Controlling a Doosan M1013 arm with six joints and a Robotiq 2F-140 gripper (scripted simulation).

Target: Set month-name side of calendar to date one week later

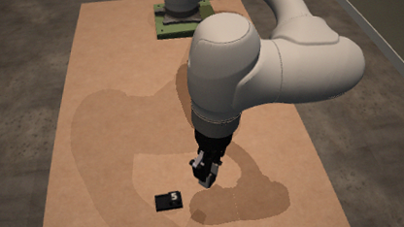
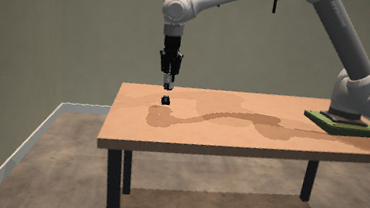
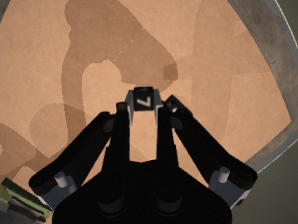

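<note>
My hand is 30 mm above the black cube.
</note>
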